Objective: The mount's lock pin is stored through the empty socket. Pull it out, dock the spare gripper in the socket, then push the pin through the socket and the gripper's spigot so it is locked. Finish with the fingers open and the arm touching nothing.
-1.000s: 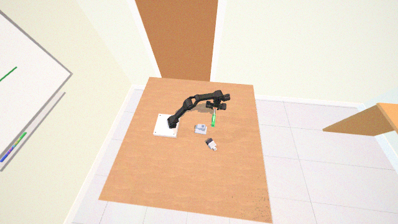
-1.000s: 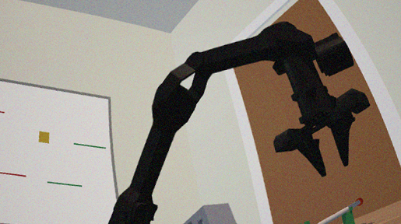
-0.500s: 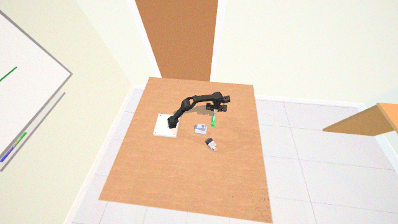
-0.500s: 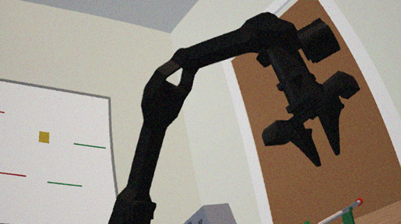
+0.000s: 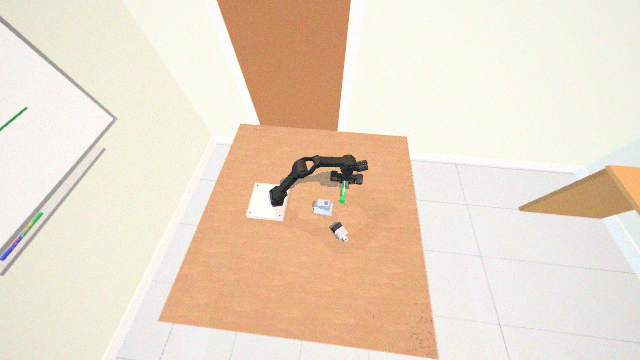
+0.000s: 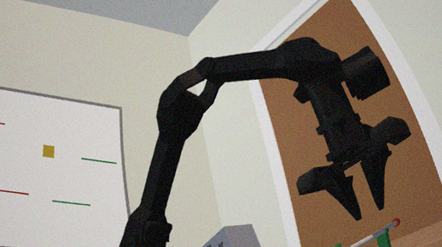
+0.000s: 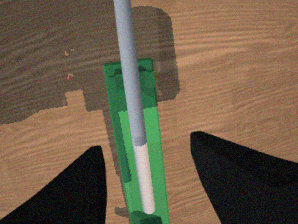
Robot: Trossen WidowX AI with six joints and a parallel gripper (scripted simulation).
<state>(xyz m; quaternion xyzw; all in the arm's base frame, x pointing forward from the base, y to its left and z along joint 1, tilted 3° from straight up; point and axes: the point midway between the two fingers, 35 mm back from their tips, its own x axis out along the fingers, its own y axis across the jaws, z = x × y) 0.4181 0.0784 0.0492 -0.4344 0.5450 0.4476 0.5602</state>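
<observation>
Now: the green stand 1 cm behind my gripper tip, 4 cm to the right of it and 5 cm below it. The rest, counted from my gripper tip: grey mount 14 cm behind, 13 cm to the right, 2 cm below; spare gripper 6 cm behind, 29 cm to the right, 5 cm below.
</observation>
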